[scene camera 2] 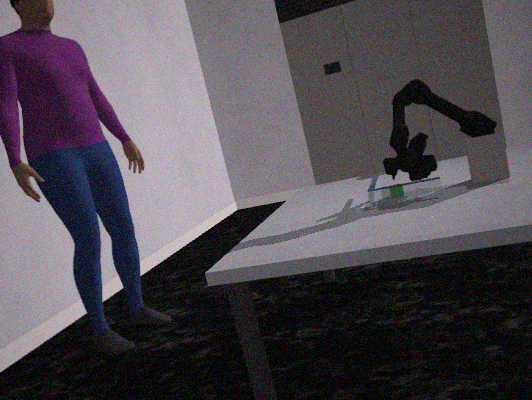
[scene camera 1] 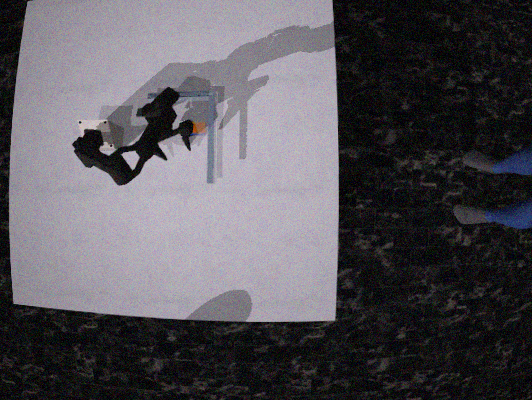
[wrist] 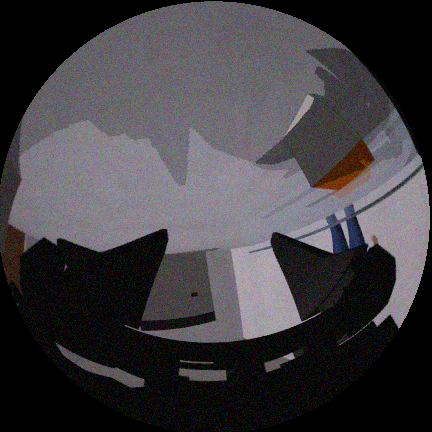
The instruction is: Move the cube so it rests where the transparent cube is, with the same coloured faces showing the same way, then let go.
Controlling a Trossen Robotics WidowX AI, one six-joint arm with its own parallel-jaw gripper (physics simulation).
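Observation:
The cube stands on the table. It shows orange with a thin blue strip in scene camera 1, green in scene camera 2, and a dark grey face beside an orange face in the wrist view. A pale see-through orange patch, seemingly part of the transparent cube, shows against its orange side in the wrist view; its full outline cannot be made out. My gripper is open and empty. It is above the table beside the cube, with the cube to the upper right in the wrist view.
A blue-grey bar frame runs close beside the cube on the table. A white plate with dark dots lies near the arm's base. A person stands beyond the table. Arm shadows cross the table.

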